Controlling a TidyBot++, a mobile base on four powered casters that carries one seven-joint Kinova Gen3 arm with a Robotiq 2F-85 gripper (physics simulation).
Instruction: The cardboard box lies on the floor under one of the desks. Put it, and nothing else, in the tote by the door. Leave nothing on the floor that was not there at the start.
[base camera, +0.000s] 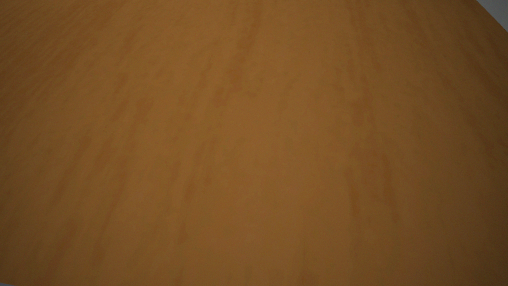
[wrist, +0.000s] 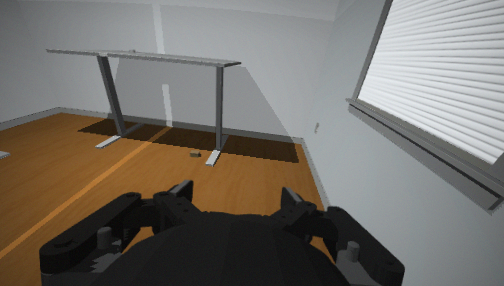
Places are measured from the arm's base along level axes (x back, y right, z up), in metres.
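Pixels of known places: gripper, fingertip midpoint: (wrist: 237, 193).
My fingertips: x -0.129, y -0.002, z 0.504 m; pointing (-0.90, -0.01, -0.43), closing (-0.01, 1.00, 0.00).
For each thing: its top centre in the pictures, then the offset to it from my fingertips. "spot": a spot on its surface instead. Level surfaces: height alone.
- small brown cardboard box, top centre: (wrist: 194, 151) dx -1.385, dy -0.509, dz -0.850 m
- desk, surface height: dz +0.044 m
- right leg, surface spot: (wrist: 219, 107) spot: dx -1.530, dy -0.274, dz -0.383 m
- wooden floor, surface height: dz -0.900 m
A small brown cardboard box (wrist: 195, 154) lies on the floor at the front of the desk (wrist: 150, 57), just left of the foot of its right leg, in the wrist view. My gripper (wrist: 237, 193) is open, its fingers wide apart with nothing between them. The box shows beyond the fingers, far ahead and a little to the left. The tote does not show in either view.
The desk's left leg (wrist: 111, 95) and right leg (wrist: 219, 107) stand on pale feet near the back wall. A wall with a blinds-covered window (wrist: 440, 70) runs along the right. Part of another pale foot (wrist: 4, 154) shows at the left edge. The base camera shows wooden floor (base camera: 250, 150).
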